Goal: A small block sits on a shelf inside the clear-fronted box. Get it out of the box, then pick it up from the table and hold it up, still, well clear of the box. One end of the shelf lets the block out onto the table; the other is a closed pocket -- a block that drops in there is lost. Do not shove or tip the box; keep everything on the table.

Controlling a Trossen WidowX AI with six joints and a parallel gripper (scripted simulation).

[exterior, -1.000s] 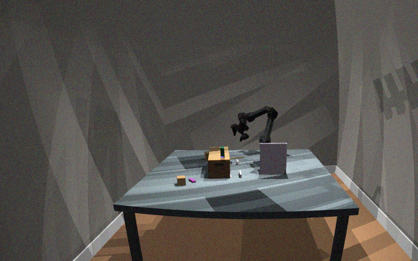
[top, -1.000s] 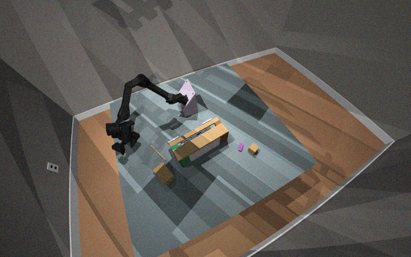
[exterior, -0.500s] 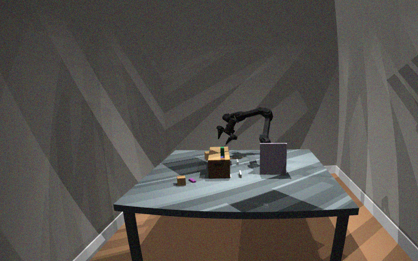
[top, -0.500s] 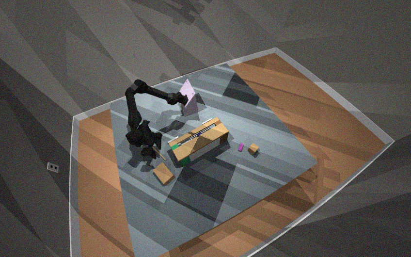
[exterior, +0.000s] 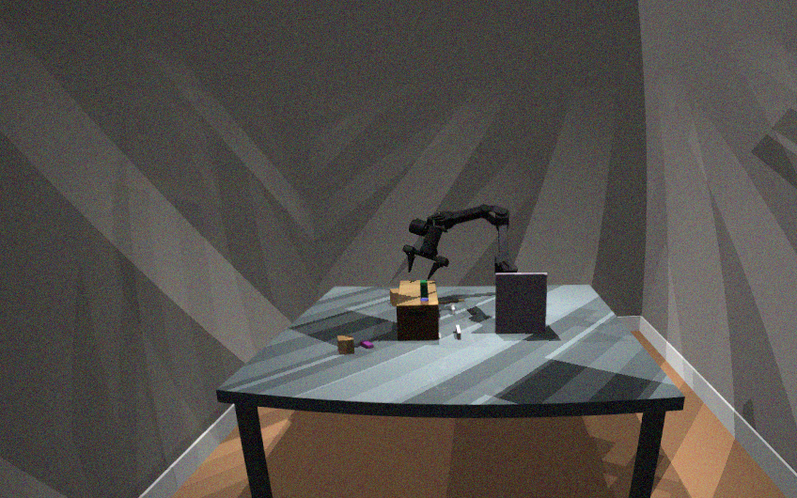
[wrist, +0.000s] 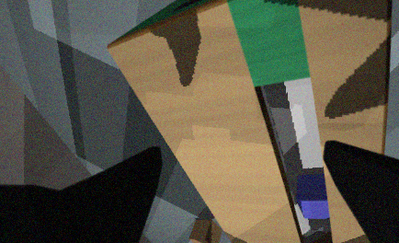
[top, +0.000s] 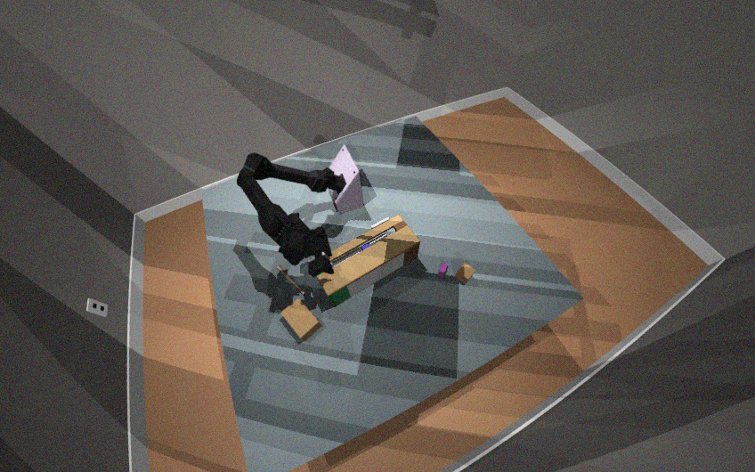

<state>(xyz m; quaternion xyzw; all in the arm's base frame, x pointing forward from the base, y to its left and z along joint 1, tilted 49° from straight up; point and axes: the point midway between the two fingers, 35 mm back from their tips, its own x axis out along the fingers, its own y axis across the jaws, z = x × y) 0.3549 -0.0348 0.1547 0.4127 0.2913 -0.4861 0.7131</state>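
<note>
Right now the box is 12 cm to the left of my gripper tip, 10 cm below it and 6 cm behind it. Round my gripper tip: magenta piece 40 cm to the left, 16 cm below, 10 cm ahead; then thin stick 18 cm to the right, 16 cm below, 8 cm behind; then blue block 14 cm to the left, 8 cm below, 5 cm behind.
</note>
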